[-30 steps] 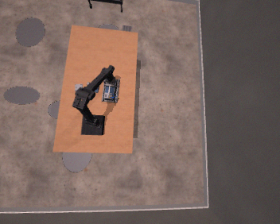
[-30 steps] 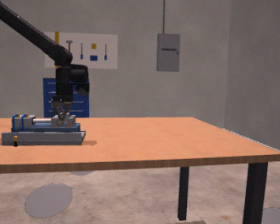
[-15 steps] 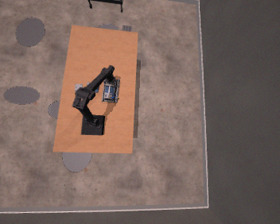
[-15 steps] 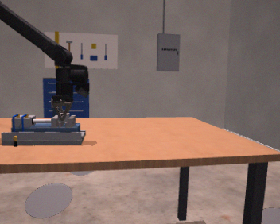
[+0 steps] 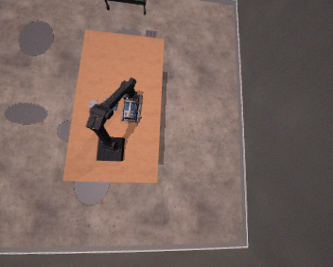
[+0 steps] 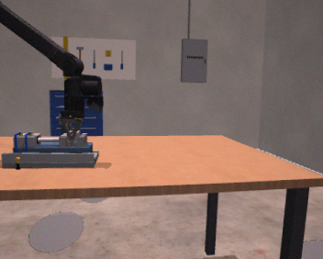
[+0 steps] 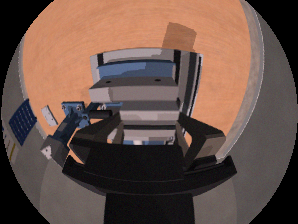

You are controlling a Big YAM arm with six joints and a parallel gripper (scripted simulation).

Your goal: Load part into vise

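Now: the grey part 1 cm above my hand. The rest, counted from my hand: vise 7 cm behind, 6 cm below, 1 cm to the left.
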